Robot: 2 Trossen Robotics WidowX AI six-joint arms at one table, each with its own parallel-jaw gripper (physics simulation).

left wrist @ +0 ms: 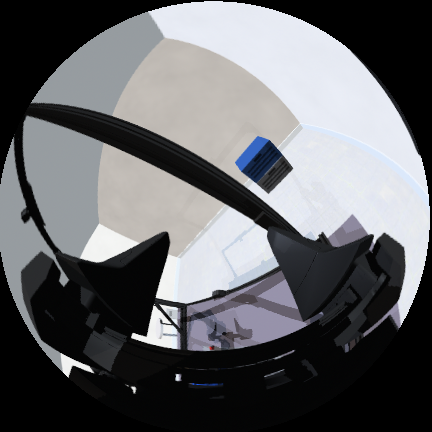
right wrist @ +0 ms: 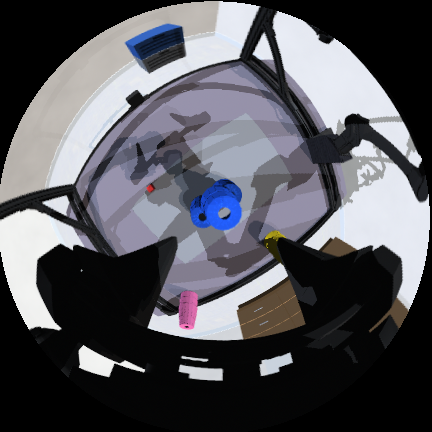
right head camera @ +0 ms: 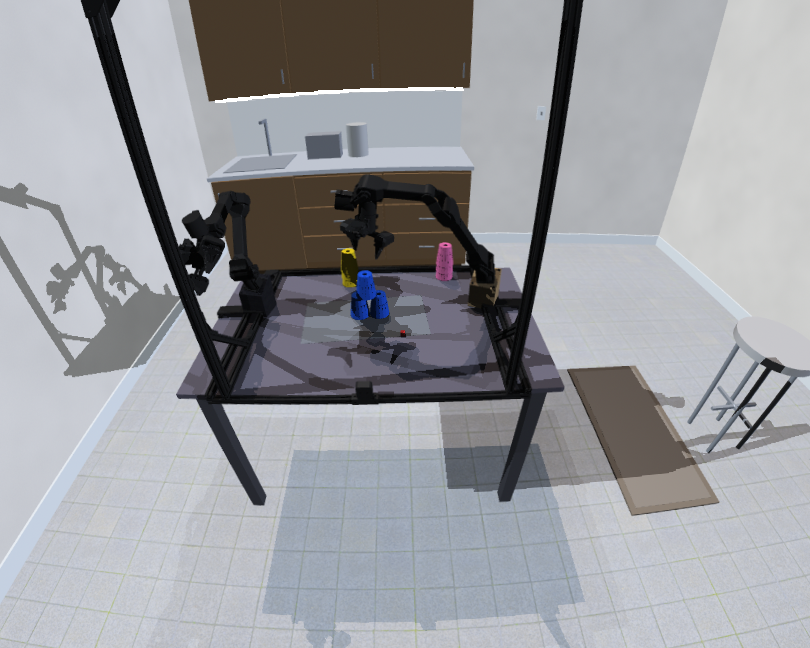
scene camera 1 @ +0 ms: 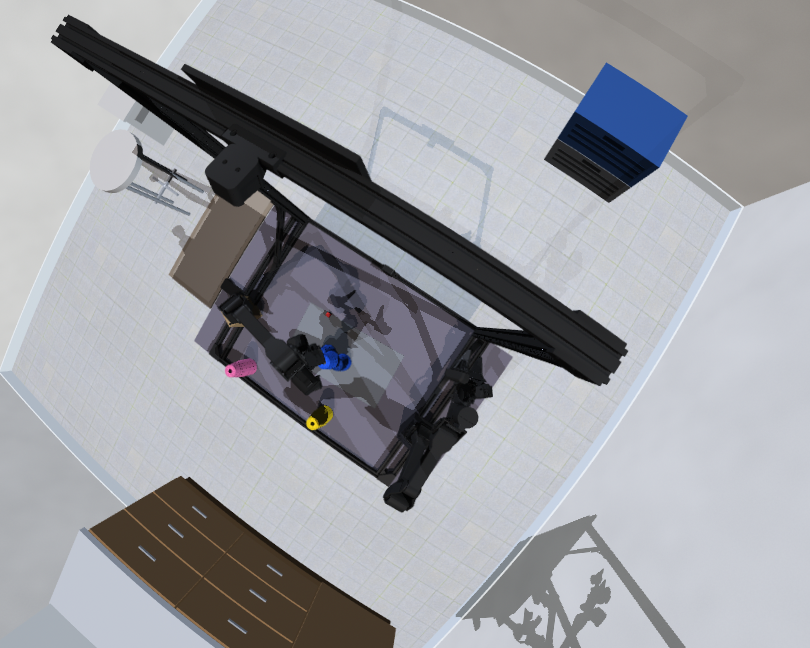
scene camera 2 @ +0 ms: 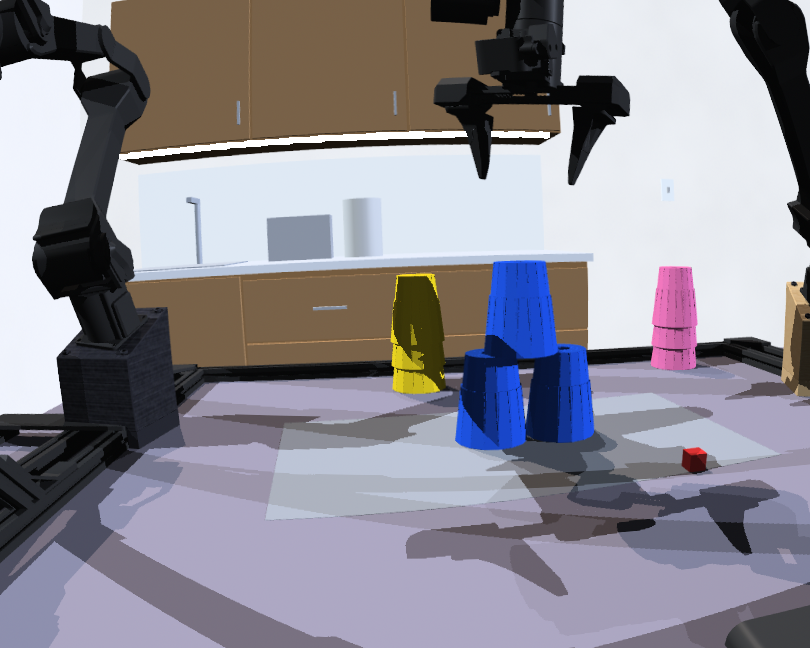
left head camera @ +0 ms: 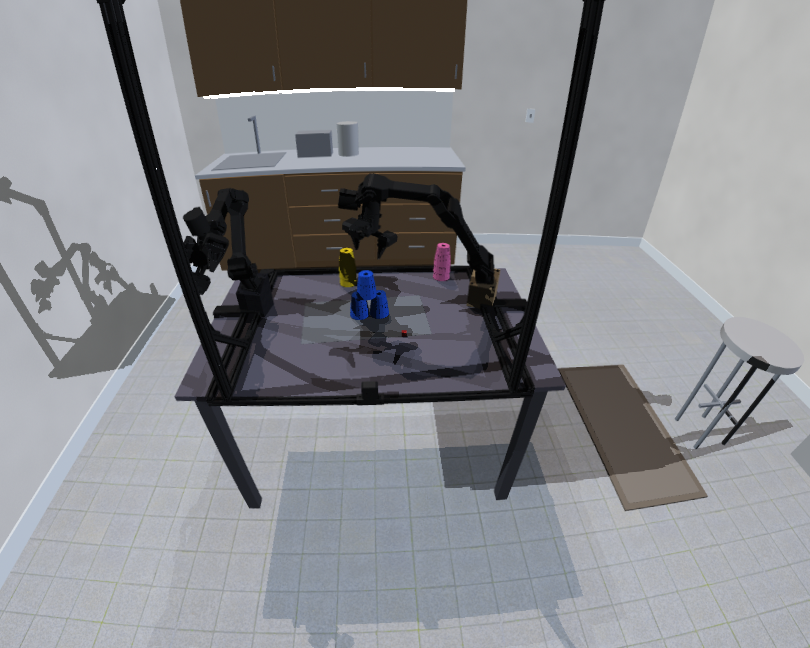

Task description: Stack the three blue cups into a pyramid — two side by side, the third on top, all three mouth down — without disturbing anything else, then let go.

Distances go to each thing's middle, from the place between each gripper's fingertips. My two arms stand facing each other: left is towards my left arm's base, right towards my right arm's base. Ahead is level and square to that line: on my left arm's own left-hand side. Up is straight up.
Now: the pale mat (scene camera 2: 337, 468) 310 mm ahead of my left hand, 400 mm to the right of it and 350 mm below it.
Right now my right hand is 2 cm past the pale mat, 2 cm to the right of it and 25 cm above it.
